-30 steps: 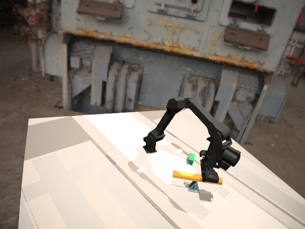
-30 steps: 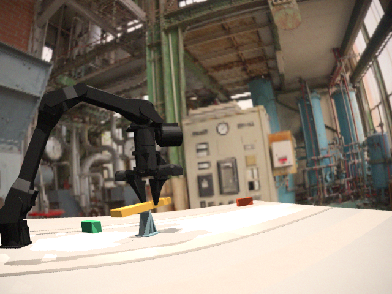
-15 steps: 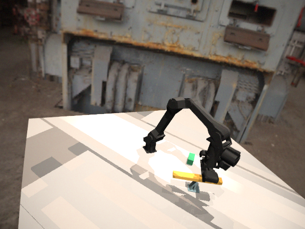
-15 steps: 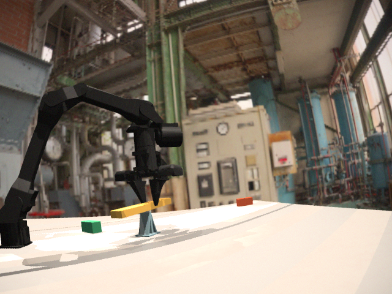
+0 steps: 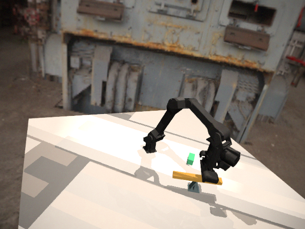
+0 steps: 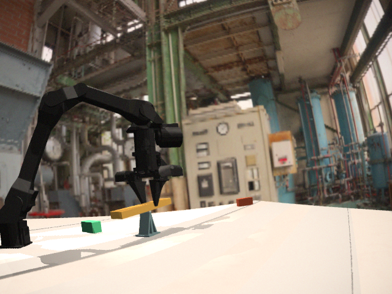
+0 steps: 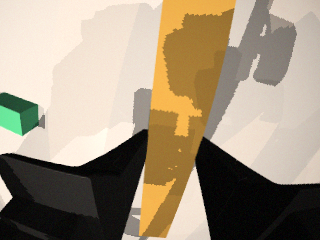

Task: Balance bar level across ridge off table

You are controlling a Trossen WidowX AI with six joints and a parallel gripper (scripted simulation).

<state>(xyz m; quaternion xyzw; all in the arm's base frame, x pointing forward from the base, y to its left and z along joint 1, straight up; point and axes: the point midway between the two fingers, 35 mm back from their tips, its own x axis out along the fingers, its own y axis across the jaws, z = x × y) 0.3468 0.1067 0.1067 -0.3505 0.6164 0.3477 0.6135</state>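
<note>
Now: gripper tip 1 cm past the bar and 2 cm to the left of it. The rest, counted from my gripper tip: green block (19 cm behind, 8 cm to the left, 6 cm below); then red block (39 cm ahead, 39 cm to the left, 6 cm below).
</note>
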